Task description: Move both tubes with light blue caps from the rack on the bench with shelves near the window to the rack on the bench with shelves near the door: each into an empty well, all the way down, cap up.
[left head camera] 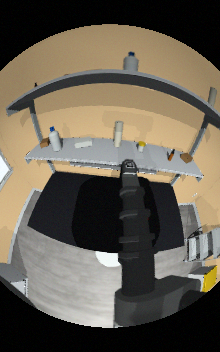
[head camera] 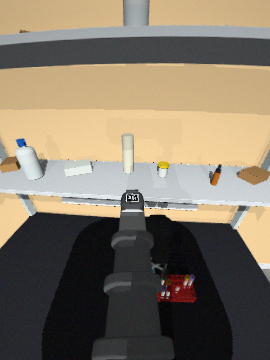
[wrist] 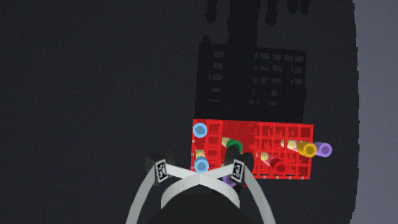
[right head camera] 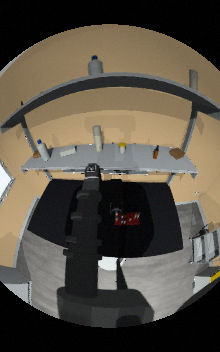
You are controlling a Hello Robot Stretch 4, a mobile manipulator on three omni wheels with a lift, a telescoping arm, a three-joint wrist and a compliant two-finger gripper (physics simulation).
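Frame: origin at the robot's base, x left, y back, z up, level; millimetres.
Seen in the pictures: gripper, fingertip midpoint: (wrist: 199, 158) (right head camera: 115, 212).
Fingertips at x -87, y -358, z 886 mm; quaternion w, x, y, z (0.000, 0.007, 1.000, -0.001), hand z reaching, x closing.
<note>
A point is followed by its place in that frame.
Two tubes with light blue caps stand in the left end column of the red rack (wrist: 239, 126) {y -384, x -161, z 743 mm} (head camera: 187, 299) {y -302, x -239, z 764 mm} (right head camera: 134, 221) {y -322, x -240, z 749 mm} on the dark bench top. In the wrist view, the far light blue cap (wrist: 200, 130) {y -388, x -89, z 854 mm} is at the rack's corner; the near light blue cap (wrist: 201, 165) {y -341, x -90, z 854 mm} is between the spread fingers, with gaps on both sides. My gripper (wrist: 199, 158) {y -358, x -87, z 886 mm} (head camera: 159, 267) (right head camera: 116, 209) {y -358, x -87, z 886 mm} is open over the rack's left end, its right finger close to the green cap (wrist: 234, 145) {y -367, x -133, z 854 mm}. The arm partly hides the rack's left end in the head view. The other rack cannot be made out.
The rack also holds a dark red cap (wrist: 278, 165) {y -339, x -192, z 854 mm}, a yellow cap (wrist: 309, 149) {y -359, x -236, z 854 mm} and purple caps (wrist: 324, 149) {y -358, x -257, z 854 mm} (wrist: 229, 181) {y -319, x -126, z 854 mm}. Behind, a grey shelf carries a white bottle (head camera: 30, 162) {y -628, x 434, z 1277 mm}, a tall cylinder (head camera: 128, 154) {y -675, x 16, z 1290 mm}, a yellow-lidded jar (head camera: 163, 172) {y -636, x -141, z 1219 mm} and an orange bottle (head camera: 215, 177) {y -570, x -344, z 1231 mm}.
</note>
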